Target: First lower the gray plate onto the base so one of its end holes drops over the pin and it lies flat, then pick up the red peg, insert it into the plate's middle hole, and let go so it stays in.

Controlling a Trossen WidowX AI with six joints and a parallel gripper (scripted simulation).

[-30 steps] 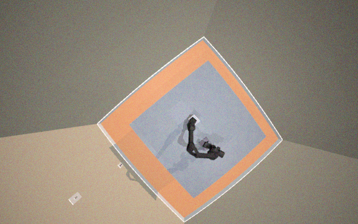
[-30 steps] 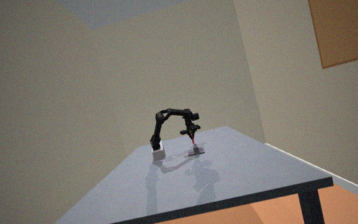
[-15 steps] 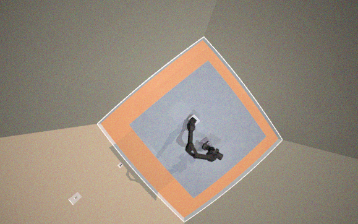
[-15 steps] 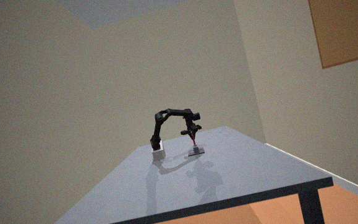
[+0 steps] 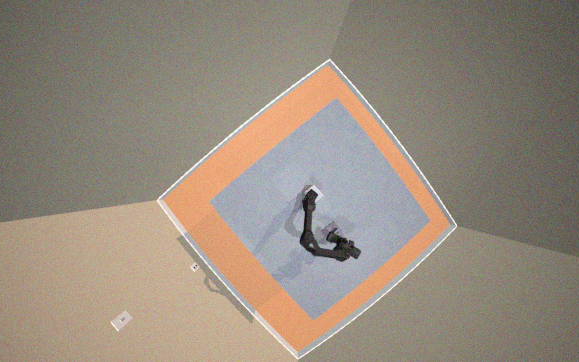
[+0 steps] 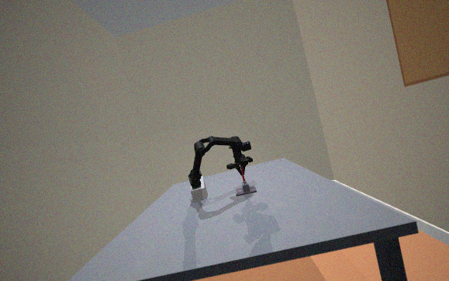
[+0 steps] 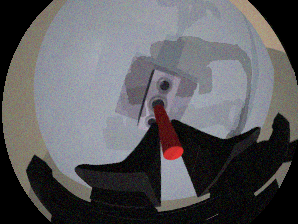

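Now: gripper tip right at the red peg. Round my gripper tip: square base: 10 cm below, 1 cm to the left; then gray plate: 7 cm below.
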